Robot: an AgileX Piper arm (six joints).
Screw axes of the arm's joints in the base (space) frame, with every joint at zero. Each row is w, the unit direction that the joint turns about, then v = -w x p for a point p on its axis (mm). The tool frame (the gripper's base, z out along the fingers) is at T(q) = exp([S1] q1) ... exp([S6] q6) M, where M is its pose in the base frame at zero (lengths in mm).
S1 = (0, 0, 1, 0, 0, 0)
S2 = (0, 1, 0, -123, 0, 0)
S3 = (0, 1, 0, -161.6, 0, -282.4)
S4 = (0.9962, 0, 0.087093, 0, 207.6, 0)
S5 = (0, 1, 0, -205.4, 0, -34.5)
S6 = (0.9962, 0, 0.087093, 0, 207.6, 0)
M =
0.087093 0 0.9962 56.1
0 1 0 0
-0.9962 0 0.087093 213.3
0 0 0 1
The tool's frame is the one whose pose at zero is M.
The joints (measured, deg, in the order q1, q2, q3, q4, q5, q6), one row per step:
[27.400 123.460 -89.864 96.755 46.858 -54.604]
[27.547 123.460 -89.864 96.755 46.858 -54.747]
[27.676 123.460 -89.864 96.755 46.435 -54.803]
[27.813 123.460 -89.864 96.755 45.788 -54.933]
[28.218 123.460 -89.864 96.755 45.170 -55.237]
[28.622 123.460 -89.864 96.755 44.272 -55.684]
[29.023 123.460 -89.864 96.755 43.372 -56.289]
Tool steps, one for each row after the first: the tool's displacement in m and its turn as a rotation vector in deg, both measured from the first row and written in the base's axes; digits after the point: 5 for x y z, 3 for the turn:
[-0.00071 0.00101 0.00000 -0.034 -0.134 0.183]
[-0.00077 0.00167 -0.00028 -0.248 -0.235 -0.042]
[-0.00057 0.00227 -0.00071 -0.588 -0.432 -0.436]
[-0.00174 0.00471 -0.00112 -0.955 -0.791 -0.490]
[-0.00253 0.00697 -0.00170 -1.493 -1.317 -0.750]
[-0.00333 0.00920 -0.00228 -2.073 -1.992 -0.971]

